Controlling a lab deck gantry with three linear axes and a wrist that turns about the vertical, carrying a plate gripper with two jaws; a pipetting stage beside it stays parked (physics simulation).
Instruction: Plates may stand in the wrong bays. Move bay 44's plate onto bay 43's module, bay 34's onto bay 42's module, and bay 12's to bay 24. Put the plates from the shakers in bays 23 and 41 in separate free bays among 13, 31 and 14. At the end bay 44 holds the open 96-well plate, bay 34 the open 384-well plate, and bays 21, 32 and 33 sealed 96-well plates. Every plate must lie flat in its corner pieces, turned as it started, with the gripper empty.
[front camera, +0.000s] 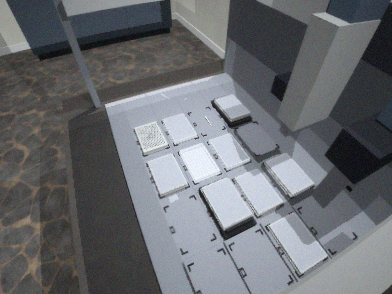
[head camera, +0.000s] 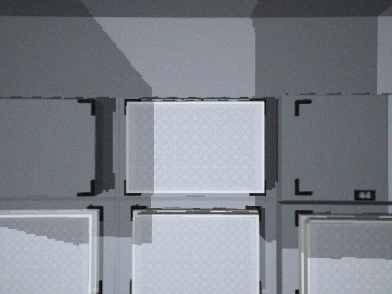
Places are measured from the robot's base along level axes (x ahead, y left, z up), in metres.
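Pixels of known places: gripper, fingertip midpoint: (front camera: 332, 192); robot's base at its link origin: (front camera: 134, 130).
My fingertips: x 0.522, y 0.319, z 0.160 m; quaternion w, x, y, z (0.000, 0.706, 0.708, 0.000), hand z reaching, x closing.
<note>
For each thing: its middle in the pictures, then the offset to it from my fingertips. "pt": a spot on its surface instead.
- Bay 43's pale plate at the middle of its body: (head camera: 195, 147) (front camera: 288, 173) 0.131 m back, 0.045 m left, 0.134 m down
- Bay 44 at a spot on its surface: (head camera: 335, 145) (front camera: 319, 213) pt 0.006 m ahead, 0.047 m left, 0.146 m down
- bay 42's dark module at a spot on its surface: (head camera: 45, 145) (front camera: 260, 141) pt 0.274 m back, 0.046 m left, 0.141 m down
- Bay 34's plate at the middle of its body: (head camera: 371, 262) (front camera: 296, 241) 0.034 m ahead, 0.062 m right, 0.138 m down
- bay 12's plate at the middle of its body: (front camera: 166, 173) 0.294 m back, 0.276 m right, 0.153 m down
- bay 23 at a spot on its surface: (front camera: 227, 202) pt 0.124 m back, 0.169 m right, 0.123 m down
- bay 41 at a spot on its surface: (front camera: 231, 107) pt 0.450 m back, 0.038 m left, 0.123 m down
- Bay 33's plate at the middle of its body: (head camera: 195, 253) (front camera: 257, 190) 0.130 m back, 0.062 m right, 0.153 m down
- bay 32's plate at the middle of its body: (head camera: 32, 254) (front camera: 228, 150) 0.294 m back, 0.062 m right, 0.153 m down
- bay 21's plate at the middle of its body: (front camera: 179, 128) 0.458 m back, 0.169 m right, 0.153 m down
- bay 22's gridded plate at the middle of its body: (front camera: 199, 161) 0.294 m back, 0.169 m right, 0.153 m down
- bay 11's dotted plate at the middle of its body: (front camera: 150, 137) 0.458 m back, 0.276 m right, 0.153 m down
Bay 43's pale plate (front camera: 289, 174) (head camera: 205, 150) lies squarely within its corner pieces. Bay 44 (front camera: 327, 220) (head camera: 335, 145) and bay 42's dark module (front camera: 256, 138) (head camera: 45, 145) hold no plate. Bay 34's plate (front camera: 295, 242) (head camera: 350, 277) and bay 12's plate (front camera: 167, 173) are in their bays. Plates on black shakers stand in bay 23 (front camera: 227, 202) and bay 41 (front camera: 231, 107). Bays 13 (front camera: 190, 222), 31 (front camera: 206, 119), 14 (front camera: 210, 272) and 24 (front camera: 255, 255) show bare corner pieces. The gripper's jaws do not show in either view.
Bay 33's plate (front camera: 257, 191) (head camera: 195, 255), bay 32's plate (front camera: 230, 150) (head camera: 40, 260), bay 21's plate (front camera: 180, 128), bay 22's gridded plate (front camera: 200, 163) and bay 11's dotted plate (front camera: 151, 137) stand nearby. A pale block (front camera: 320, 70) and a dark block (front camera: 352, 155) hang at the right.
</note>
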